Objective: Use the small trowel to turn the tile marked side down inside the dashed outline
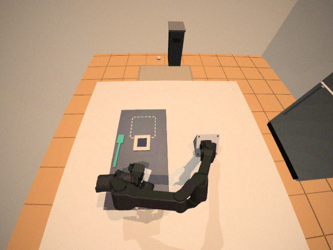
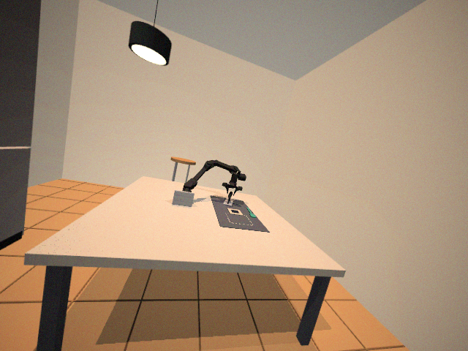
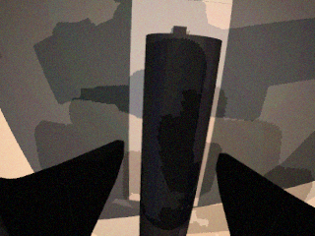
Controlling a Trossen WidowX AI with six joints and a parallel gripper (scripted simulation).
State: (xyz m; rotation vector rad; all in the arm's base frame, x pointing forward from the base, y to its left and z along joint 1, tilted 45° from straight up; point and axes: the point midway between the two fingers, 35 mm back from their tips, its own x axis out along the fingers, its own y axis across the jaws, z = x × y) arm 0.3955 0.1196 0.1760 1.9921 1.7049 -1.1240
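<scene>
My gripper tip is 21 cm to the left of the dark grey mat and 8 cm above it. The rest, counted from my gripper tip: green trowel: 23 cm to the right, 14 cm ahead, 6 cm below; tile: 26 cm to the right, 6 cm below.
</scene>
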